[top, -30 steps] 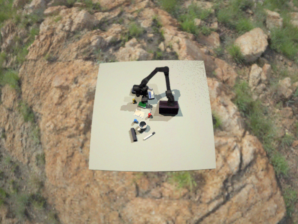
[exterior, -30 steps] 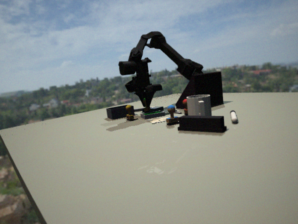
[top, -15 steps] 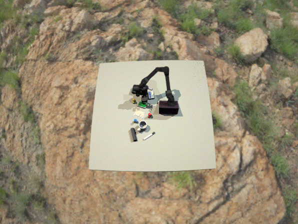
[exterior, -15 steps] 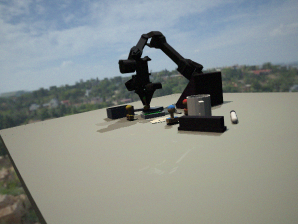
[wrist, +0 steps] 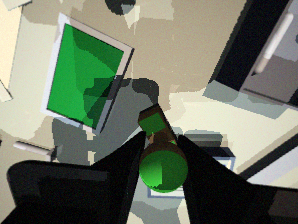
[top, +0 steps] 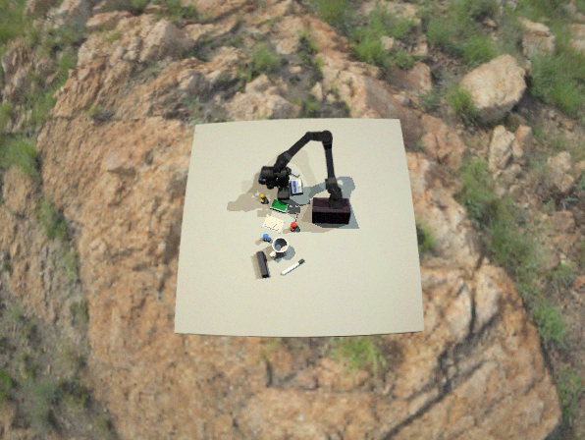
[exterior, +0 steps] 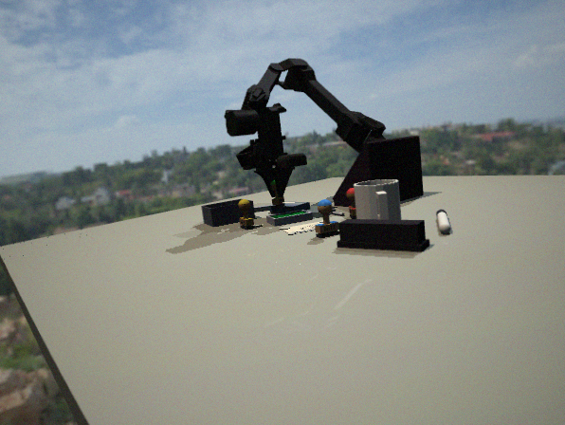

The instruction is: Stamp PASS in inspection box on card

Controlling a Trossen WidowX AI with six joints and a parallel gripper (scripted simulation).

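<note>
Right now the green ink pad is 7 cm to the left of my gripper tip, 4 cm below it and 3 cm ahead of it. From my gripper tip the other things lie so: green-knobbed stamp (right at my gripper tip); then yellow-knobbed stamp (12 cm ahead, 3 cm to the left, 3 cm below); then dark tray (10 cm to the right, 8 cm ahead, 4 cm below).
</note>
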